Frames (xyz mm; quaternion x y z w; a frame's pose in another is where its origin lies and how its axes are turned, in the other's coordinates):
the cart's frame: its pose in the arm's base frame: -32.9 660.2 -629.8 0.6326 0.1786 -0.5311 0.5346
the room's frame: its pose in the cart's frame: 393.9 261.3 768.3 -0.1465 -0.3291 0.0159 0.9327
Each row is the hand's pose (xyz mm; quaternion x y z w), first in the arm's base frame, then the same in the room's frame.
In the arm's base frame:
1: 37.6 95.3 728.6 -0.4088 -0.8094 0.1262 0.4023
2: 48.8 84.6 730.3 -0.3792 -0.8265 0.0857 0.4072
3: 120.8 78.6 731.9 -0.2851 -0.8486 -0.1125 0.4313
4: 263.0 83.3 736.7 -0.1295 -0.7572 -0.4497 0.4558
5: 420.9 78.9 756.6 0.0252 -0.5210 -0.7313 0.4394
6: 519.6 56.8 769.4 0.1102 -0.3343 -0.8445 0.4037
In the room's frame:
1: -1049.2 579.5 911.9 -0.1281 0.7871 -0.6034 0.0056
2: -1040.0 591.8 914.6 0.1598 -0.7926 0.5875 0.0337
3: -1028.7 659.5 891.8 0.2399 -0.8129 0.4861 0.2129
4: -1021.2 791.6 839.3 0.2926 -0.7647 0.2584 0.5127
5: -1012.6 944.8 797.1 0.2585 -0.6004 -0.0092 0.7567
6: -991.1 1043.2 781.2 0.2083 -0.4569 -0.1661 0.8487

